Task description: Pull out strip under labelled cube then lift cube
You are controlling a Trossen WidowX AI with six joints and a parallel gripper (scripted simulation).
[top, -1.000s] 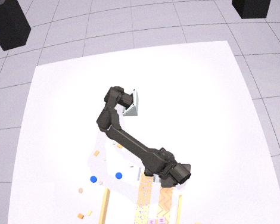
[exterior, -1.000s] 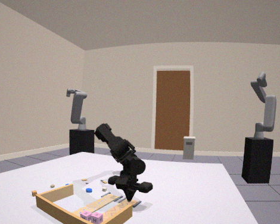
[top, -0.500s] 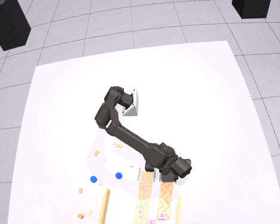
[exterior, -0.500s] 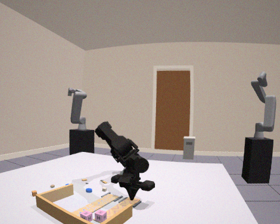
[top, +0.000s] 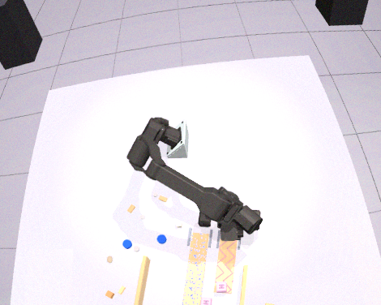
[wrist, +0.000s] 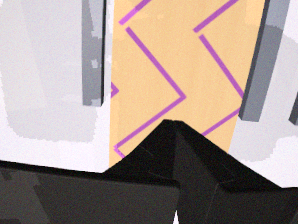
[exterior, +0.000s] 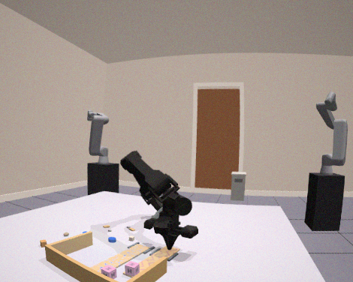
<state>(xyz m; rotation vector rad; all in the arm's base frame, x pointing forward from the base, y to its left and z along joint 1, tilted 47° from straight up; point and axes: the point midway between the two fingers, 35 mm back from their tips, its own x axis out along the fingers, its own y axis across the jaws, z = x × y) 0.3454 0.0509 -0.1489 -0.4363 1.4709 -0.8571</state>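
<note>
My gripper tip is 9 cm short of the zigzag strip and 2 cm to the left of it.
</note>
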